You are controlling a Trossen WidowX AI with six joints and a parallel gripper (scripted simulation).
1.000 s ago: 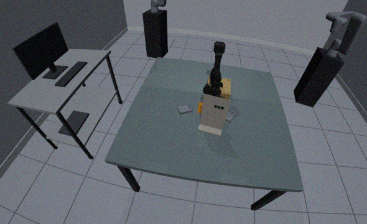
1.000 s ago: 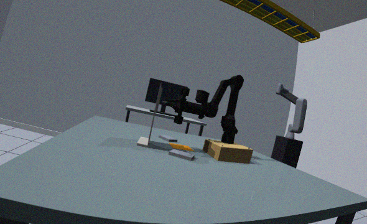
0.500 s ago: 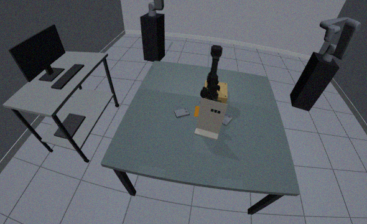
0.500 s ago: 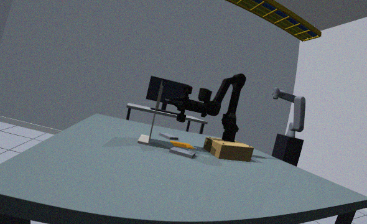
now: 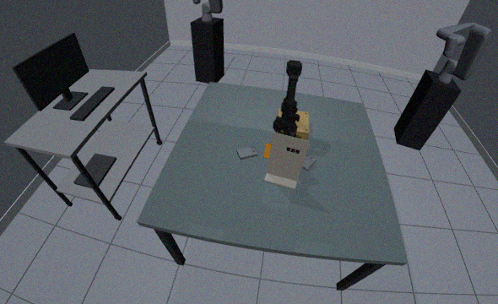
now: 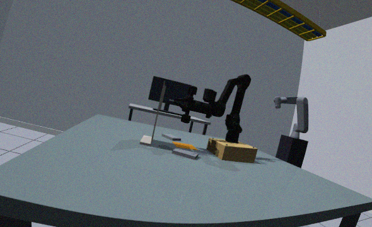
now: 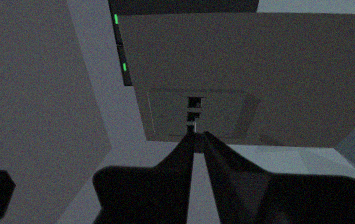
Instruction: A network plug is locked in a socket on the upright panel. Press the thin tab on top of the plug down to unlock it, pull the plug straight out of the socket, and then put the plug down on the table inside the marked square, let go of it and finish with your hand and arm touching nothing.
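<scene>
The orange marked square is 120 mm behind my gripper tip, 90 mm to the right of it and 230 mm below it. Round my gripper tip: upright panel (70 mm ahead, 10 mm to the left, 90 mm below).
</scene>
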